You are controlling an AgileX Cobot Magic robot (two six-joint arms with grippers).
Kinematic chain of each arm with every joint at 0, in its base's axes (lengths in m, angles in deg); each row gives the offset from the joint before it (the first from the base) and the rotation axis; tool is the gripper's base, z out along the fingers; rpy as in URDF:
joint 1: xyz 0 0 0.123 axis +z
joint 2: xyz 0 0 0 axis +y
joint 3: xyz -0.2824 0 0.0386 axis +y
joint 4: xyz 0.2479 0 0.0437 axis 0.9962 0 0.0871
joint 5: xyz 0 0 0 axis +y
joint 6: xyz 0.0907 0 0.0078 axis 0.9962 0 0.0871
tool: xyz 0 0 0 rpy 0 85 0
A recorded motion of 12 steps. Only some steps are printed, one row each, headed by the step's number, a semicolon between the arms.
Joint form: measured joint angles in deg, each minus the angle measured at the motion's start. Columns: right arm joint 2, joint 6, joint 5, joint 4, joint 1, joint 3; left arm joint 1, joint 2, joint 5, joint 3, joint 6, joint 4.
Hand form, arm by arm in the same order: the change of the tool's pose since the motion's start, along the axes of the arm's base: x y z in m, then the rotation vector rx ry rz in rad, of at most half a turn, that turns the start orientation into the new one. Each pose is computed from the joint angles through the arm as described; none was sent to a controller.
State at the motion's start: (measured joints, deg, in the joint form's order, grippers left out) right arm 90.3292 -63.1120 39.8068 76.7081 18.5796 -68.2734; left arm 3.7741 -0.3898 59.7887 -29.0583 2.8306 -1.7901
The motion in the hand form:
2: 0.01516 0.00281 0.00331 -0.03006 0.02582 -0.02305; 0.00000 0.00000 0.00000 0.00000 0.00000 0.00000
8: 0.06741 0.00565 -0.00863 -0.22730 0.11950 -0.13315; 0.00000 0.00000 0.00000 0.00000 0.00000 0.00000
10: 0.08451 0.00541 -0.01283 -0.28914 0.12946 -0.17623; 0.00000 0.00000 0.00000 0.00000 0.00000 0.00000
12: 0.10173 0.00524 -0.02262 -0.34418 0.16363 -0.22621; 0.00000 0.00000 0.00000 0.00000 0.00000 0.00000
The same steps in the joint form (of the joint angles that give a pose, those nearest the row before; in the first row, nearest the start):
2: 2.74 6.73 -0.41 -5.94 0.00 -4.79; 0.00 0.00 0.00 0.00 0.00 0.00
8: 13.11 31.11 -0.17 -32.32 0.00 -19.61; 0.00 0.00 0.00 0.00 0.00 0.00
10: 16.53 37.66 0.37 -40.18 0.00 -24.50; 0.00 0.00 0.00 0.00 0.00 0.00
12: 20.42 44.72 1.50 -47.51 0.00 -29.10; 0.00 0.00 0.00 0.00 0.00 0.00

